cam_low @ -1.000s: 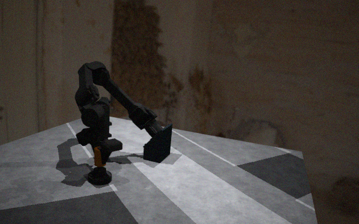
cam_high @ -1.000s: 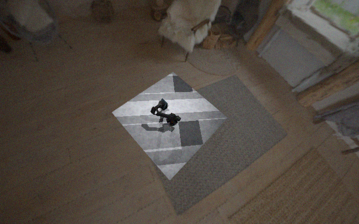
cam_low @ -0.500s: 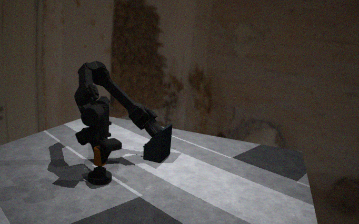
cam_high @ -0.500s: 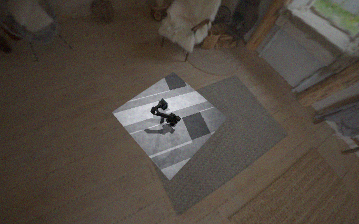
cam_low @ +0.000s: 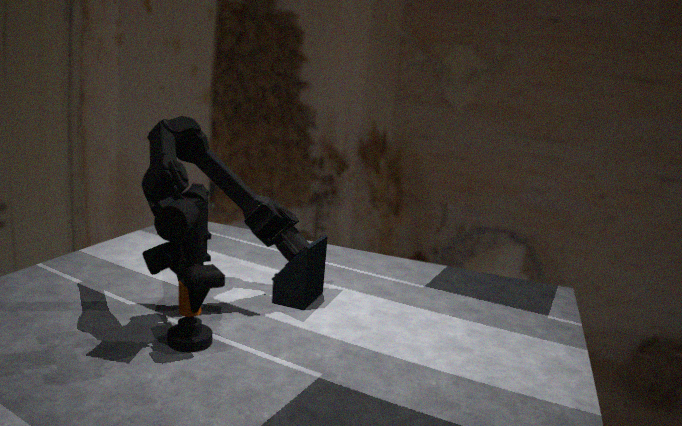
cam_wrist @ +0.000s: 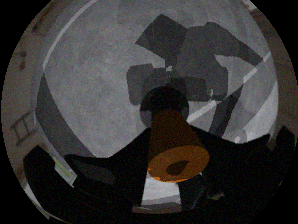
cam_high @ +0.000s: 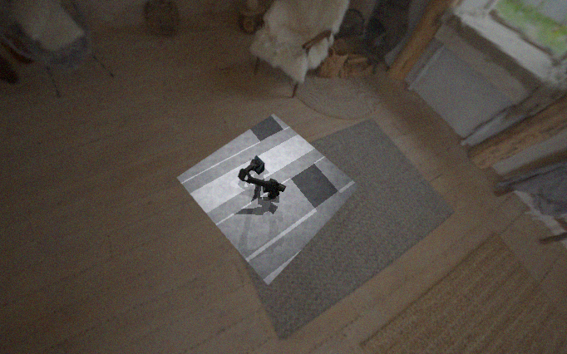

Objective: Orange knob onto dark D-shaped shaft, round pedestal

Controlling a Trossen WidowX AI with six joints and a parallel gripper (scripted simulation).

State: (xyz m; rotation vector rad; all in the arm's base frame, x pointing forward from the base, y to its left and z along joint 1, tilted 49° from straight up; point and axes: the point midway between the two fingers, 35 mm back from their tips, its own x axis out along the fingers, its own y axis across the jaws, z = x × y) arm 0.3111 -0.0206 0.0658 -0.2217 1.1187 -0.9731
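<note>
My gripper tip is now 20 mm below the orange knob. Also, from my gripper tip: dark round pedestal 40 mm below.
</note>
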